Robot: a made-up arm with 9 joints. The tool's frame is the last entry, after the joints.
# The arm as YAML. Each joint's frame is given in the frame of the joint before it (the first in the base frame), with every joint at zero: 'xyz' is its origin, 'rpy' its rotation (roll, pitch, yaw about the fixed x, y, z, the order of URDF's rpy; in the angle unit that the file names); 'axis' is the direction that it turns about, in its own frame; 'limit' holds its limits. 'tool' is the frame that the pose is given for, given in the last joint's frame.
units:
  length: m
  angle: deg
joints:
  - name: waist
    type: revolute
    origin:
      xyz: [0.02, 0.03, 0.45]
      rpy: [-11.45, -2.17, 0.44]
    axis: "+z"
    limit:
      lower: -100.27
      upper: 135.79
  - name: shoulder
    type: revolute
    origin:
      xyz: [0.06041, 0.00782, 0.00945]
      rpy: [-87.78, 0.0, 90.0]
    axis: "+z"
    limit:
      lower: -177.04
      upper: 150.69
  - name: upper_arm
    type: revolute
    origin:
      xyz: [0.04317, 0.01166, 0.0]
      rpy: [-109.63, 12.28, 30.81]
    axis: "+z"
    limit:
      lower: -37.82
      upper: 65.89
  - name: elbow
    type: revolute
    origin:
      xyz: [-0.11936, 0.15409, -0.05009]
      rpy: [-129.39, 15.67, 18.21]
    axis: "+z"
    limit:
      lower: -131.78
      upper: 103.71
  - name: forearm
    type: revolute
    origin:
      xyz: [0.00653, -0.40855, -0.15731]
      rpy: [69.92, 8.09, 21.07]
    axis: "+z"
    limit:
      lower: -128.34
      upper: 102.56
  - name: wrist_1
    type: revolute
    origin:
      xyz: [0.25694, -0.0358, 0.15]
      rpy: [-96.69, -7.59, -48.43]
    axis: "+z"
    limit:
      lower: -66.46
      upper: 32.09
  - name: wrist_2
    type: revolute
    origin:
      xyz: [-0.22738, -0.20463, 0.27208]
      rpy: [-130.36, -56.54, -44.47]
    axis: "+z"
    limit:
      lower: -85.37
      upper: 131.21
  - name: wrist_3
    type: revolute
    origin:
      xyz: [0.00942, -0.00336, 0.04]
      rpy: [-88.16, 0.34, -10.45]
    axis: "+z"
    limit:
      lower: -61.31
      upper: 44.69
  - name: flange
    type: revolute
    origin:
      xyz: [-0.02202, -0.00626, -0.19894]
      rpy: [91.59, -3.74, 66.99]
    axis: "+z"
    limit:
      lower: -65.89
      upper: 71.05
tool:
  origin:
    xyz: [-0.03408, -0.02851, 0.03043]
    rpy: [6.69, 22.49, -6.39]
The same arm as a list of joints. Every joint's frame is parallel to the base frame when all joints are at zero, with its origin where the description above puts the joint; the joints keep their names.
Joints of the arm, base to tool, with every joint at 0 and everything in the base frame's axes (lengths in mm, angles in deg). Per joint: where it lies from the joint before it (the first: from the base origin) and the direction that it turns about. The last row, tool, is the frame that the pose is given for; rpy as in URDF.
waist: offset 20 30 450 axis -0.0386 0.1982 0.979401
shoulder: offset 60 10 10 axis -1 0 0.0001
upper_arm: offset 0 40 -20 axis 0.328192 -0.686184 -0.649185
elbow: offset 100 -40 170 axis 0.339917 0.179609 0.923145
forearm: offset 300 -210 -240 axis 1 0 0
wrist_1: offset 150 230 -120 axis -0.115504 0.926931 0.357012
wrist_2: offset 140 180 340 axis 0 -0.0001 -1
wrist_3: offset 0 10 -40 axis 0.986724 -0.159204 -0.032101
flange: offset -200 10 0 axis 0.107504 0.917633 -0.382614
tool: offset -30 20 -40 rpy -131.58 -90 41.59
Joint limits (deg, base to tool): -100.27..135.79 -177.04..150.69 -37.82..65.89 -131.78..103.71 -128.34..102.56 -66.46..32.09 -85.37..131.21 -61.31..44.69 -65.89..71.05

